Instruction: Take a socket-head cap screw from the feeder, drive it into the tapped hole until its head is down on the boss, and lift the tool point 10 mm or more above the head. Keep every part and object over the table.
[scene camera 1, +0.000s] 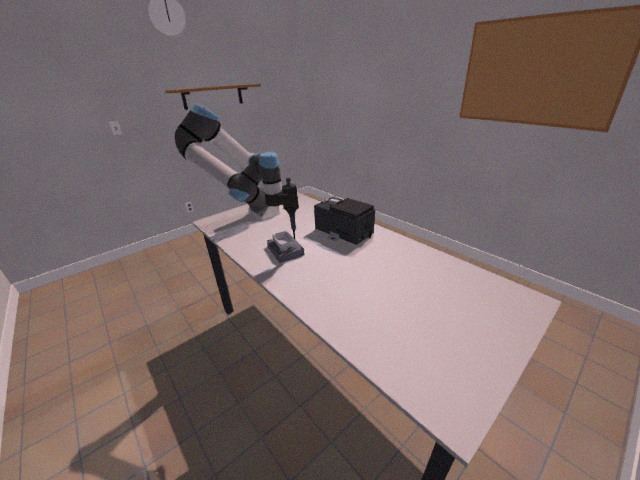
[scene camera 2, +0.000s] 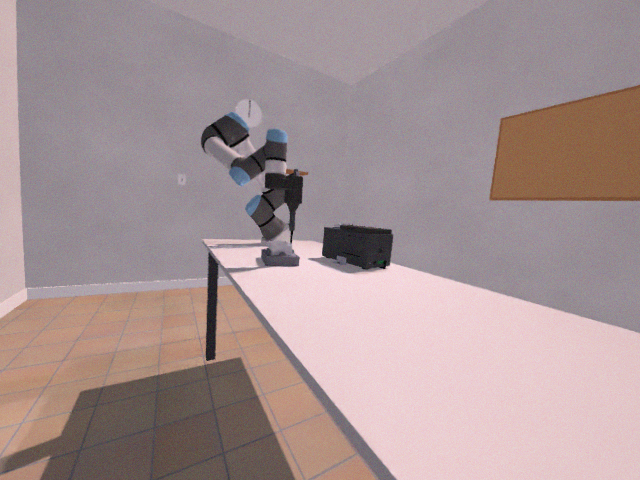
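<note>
My screwdriver points straight down, its thin tip at the back right side of the fixture. The fixture is a dark grey base with a light grey part on top. I cannot tell whether the tip touches the part or stands just above it. The black feeder stands to the right of the tool. The tapped hole, the boss and any screw are too small to make out, and whether a screw is on the tip cannot be told.
The white table carries the arm, fixture and feeder. A small grey piece is at the feeder's front side. The fixture stands near the table's left edge. A shelf and a cork board are on the walls.
</note>
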